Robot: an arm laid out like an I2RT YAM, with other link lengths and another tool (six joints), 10 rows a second.
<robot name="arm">
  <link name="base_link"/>
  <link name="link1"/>
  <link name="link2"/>
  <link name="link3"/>
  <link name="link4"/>
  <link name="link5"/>
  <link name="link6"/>
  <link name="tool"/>
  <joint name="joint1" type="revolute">
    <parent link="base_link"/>
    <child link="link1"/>
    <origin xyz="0 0 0.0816"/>
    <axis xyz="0 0 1"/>
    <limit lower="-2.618" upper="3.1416"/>
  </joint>
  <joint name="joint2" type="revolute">
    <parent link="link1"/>
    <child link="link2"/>
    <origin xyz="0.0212 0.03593 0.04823"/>
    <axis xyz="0 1 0"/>
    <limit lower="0" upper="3.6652"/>
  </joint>
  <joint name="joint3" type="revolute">
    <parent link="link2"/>
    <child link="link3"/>
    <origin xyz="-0.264 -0.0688 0"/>
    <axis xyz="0 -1 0"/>
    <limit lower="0" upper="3.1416"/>
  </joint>
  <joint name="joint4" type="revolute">
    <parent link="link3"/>
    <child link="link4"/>
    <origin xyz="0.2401 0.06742 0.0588"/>
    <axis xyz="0 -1 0"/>
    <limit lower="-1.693" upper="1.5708"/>
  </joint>
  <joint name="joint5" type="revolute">
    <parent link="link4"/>
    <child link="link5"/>
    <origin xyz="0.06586 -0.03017 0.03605"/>
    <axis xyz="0 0 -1"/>
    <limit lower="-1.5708" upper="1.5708"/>
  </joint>
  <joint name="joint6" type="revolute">
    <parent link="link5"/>
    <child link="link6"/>
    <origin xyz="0.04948 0 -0.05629"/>
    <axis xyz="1 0 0"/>
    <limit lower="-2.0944" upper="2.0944"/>
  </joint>
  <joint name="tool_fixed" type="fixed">
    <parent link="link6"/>
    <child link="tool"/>
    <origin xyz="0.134 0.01 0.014" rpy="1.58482 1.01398 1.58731"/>
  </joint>
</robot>
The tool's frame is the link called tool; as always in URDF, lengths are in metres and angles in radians.
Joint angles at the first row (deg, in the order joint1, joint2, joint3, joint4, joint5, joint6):
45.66, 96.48, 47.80, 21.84, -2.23, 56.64
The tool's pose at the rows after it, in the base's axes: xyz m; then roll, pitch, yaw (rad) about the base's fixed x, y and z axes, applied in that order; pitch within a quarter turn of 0, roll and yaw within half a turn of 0:
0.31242 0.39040 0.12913 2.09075 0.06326 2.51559
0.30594 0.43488 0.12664 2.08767 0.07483 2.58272
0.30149 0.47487 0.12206 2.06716 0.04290 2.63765
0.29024 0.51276 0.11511 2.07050 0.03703 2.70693
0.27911 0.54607 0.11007 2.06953 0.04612 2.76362
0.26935 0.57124 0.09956 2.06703 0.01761 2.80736
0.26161 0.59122 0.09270 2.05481 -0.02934 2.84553
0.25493 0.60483 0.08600 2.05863 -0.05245 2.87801
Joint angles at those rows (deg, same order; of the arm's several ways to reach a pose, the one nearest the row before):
51.42, 102.05, 56.01, 16.35, -0.06, 53.61
54.95, 108.46, 63.63, 15.35, -0.02, 52.88
57.08, 114.79, 70.56, 15.83, -1.89, 54.02
59.53, 120.59, 78.03, 13.92, -3.37, 53.57
61.80, 125.75, 85.20, 11.96, -3.99, 52.65
63.16, 130.46, 90.62, 11.26, -5.78, 53.54
63.88, 134.27, 95.16, 11.05, -8.38, 55.30
64.46, 137.14, 99.01, 9.71, -10.11, 55.81

